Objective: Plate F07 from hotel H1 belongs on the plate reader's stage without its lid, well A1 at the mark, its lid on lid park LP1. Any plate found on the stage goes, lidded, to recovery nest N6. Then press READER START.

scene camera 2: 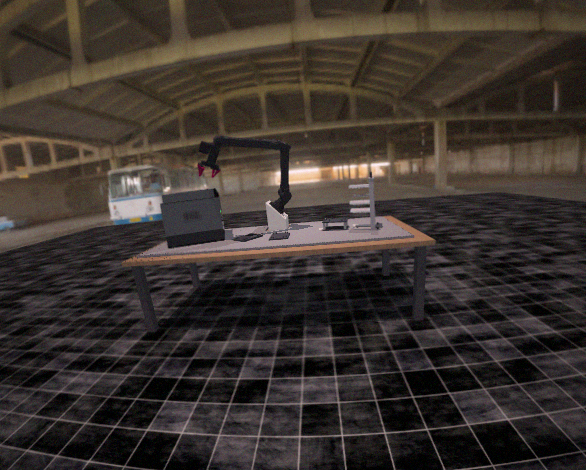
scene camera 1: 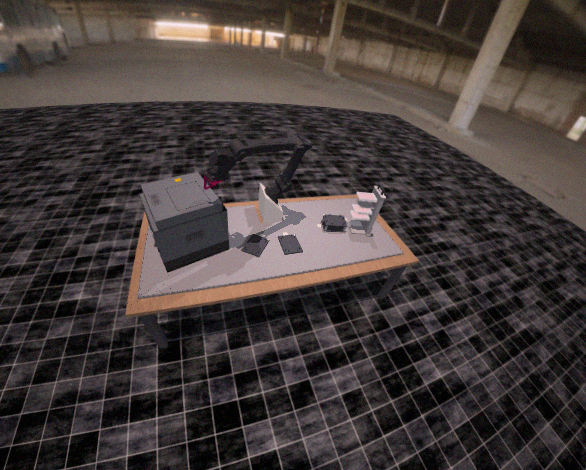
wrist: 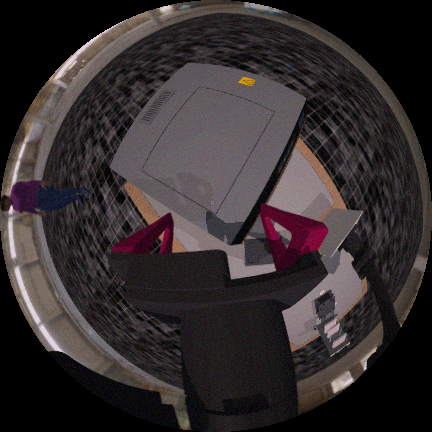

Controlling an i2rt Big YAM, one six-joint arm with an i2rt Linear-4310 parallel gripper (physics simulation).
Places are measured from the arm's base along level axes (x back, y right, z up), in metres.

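Pixels of known places: gripper, fingertip midpoint: (scene camera 2: pixel 205 176) (scene camera 1: pixel 210 185) (wrist: pixel 216 212); arm's base at its link origin: (scene camera 2: pixel 276 208) (scene camera 1: pixel 270 196) (wrist: pixel 346 236).
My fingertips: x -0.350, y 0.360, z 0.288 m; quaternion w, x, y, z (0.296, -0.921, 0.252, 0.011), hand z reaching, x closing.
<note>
For each thing: its top centre in the pictures, then the offset to it from my fingertips.
- plate reader at its top centre: (wrist: pixel 202 114) (scene camera 1: pixel 180 192) (scene camera 2: pixel 191 191) dx +0.068, dy +0.170, dz -0.083 m
- low dark holder at its top centre: (wrist: pixel 327 308) (scene camera 2: pixel 335 217) (scene camera 1: pixel 335 218) dx +0.195, dy -0.816, dz -0.359 m
The plate reader (scene camera 1: pixel 190 237) (scene camera 2: pixel 192 217) (wrist: pixel 215 140) is the big grey box at the table's left end. My gripper (scene camera 1: pixel 211 183) (scene camera 2: pixel 208 175) (wrist: pixel 216 212) is open and empty, above the reader's top near its right side. A tower with several pale shelves, likely hotel H1, stands at the right; its post (scene camera 1: pixel 377 210) (scene camera 2: pixel 372 205) is grey. A low dark holder (scene camera 1: pixel 334 223) (scene camera 2: pixel 335 224) (wrist: pixel 325 304) stands beside it. Two flat dark pads, one (scene camera 1: pixel 255 245) (scene camera 2: pixel 248 237) nearer the reader and another (scene camera 1: pixel 290 244) (scene camera 2: pixel 279 236), lie mid-table. The stage, plate F07, lids, labels and READER START cannot be made out.
A pale upright panel (scene camera 1: pixel 270 209) (scene camera 2: pixel 276 218) (wrist: pixel 341 232) stands at the arm's base, between reader and tower. The table has a wooden rim (scene camera 1: pixel 280 285) (scene camera 2: pixel 300 252). A person (wrist: pixel 25 196) in a purple top shows at the left of the wrist view, away from the table.
</note>
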